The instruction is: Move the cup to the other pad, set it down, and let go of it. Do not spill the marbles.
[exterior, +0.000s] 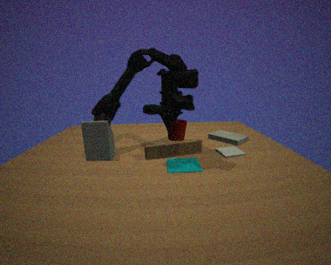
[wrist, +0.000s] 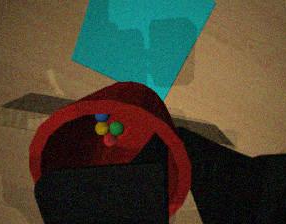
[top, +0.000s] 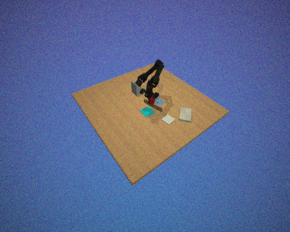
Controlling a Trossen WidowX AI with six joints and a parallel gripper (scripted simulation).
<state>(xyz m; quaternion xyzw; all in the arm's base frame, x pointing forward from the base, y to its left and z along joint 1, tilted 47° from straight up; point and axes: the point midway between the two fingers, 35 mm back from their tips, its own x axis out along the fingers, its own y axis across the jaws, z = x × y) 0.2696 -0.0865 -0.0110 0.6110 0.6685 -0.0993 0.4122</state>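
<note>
Now: the teal pad 12 cm below my gripper tip, 5 cm to the right of it and 4 cm ahead of it. The rest, counted from my gripper tip: red cup 3 cm ahead, 1 cm to the left; grey-blue pad 15 cm to the left, 12 cm below; low wooden block 10 cm below, 5 cm to the left, 2 cm ahead.
</note>
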